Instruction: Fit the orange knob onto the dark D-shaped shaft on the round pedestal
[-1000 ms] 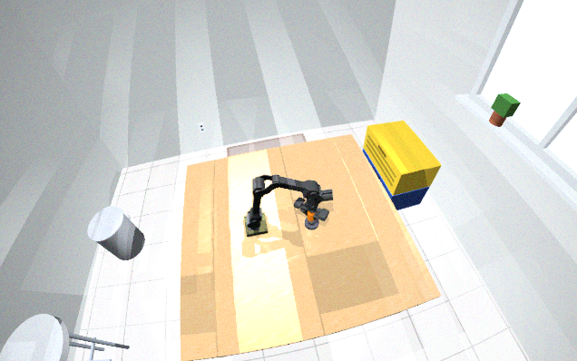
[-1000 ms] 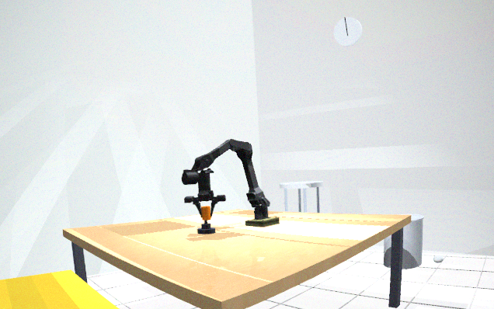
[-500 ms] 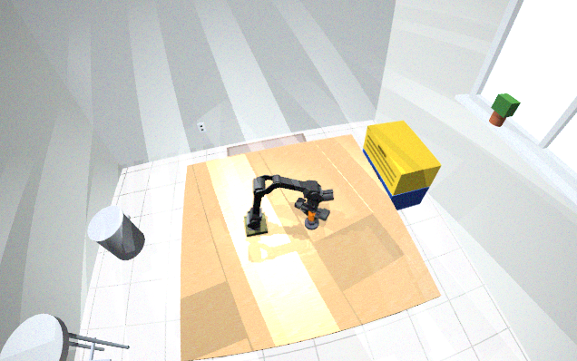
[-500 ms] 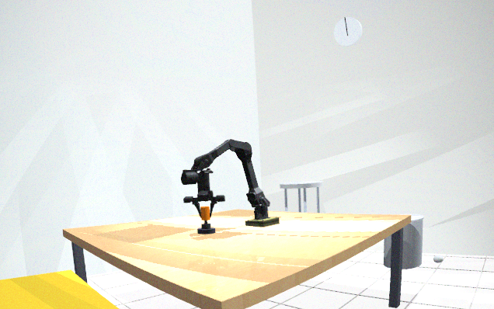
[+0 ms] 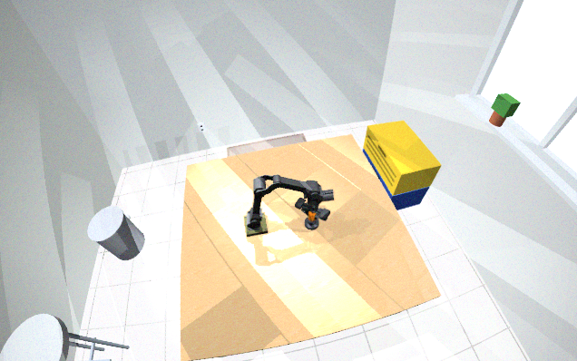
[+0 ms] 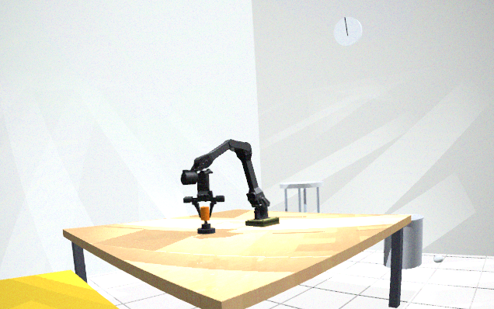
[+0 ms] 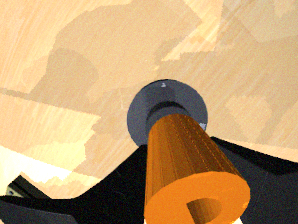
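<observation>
Right now the dark shaft is 4 cm below my gripper tip. The rest, counted from my gripper tip: orange knob: 2 cm above.
</observation>
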